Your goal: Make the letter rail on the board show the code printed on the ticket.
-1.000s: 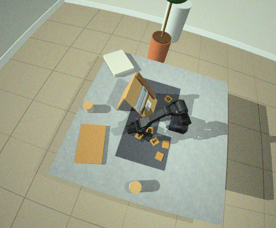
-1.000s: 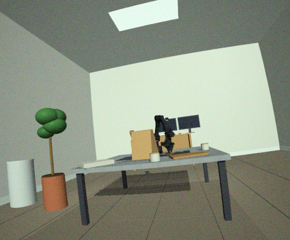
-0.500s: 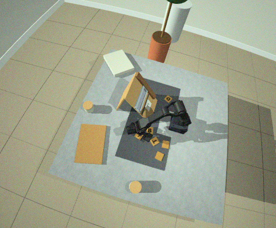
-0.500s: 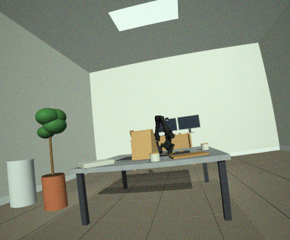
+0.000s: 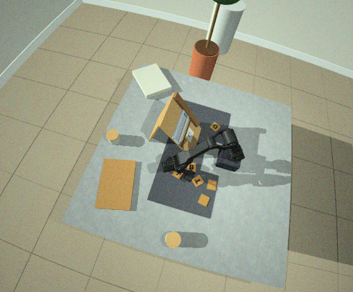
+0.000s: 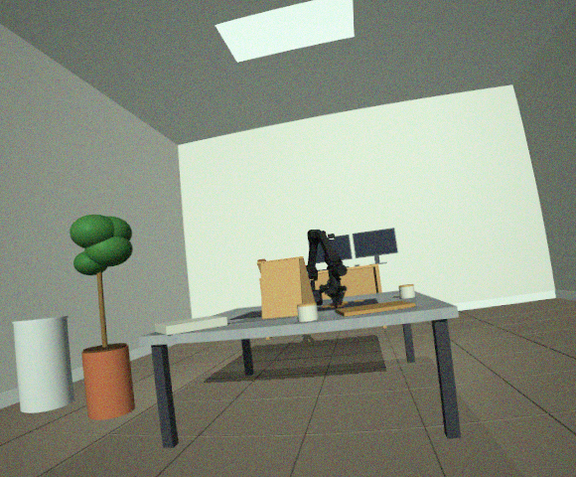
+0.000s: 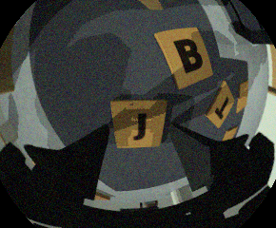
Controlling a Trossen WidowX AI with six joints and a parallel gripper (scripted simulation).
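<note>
The letter tile is right at my gripper tip. From my gripper tip the other things lie so: flat orange panel (290 mm ahead, 240 mm to the left); then dark mat (190 mm to the right, 60 mm behind); then ticket (240 mm to the right, 80 mm above, 50 mm ahead).
</note>
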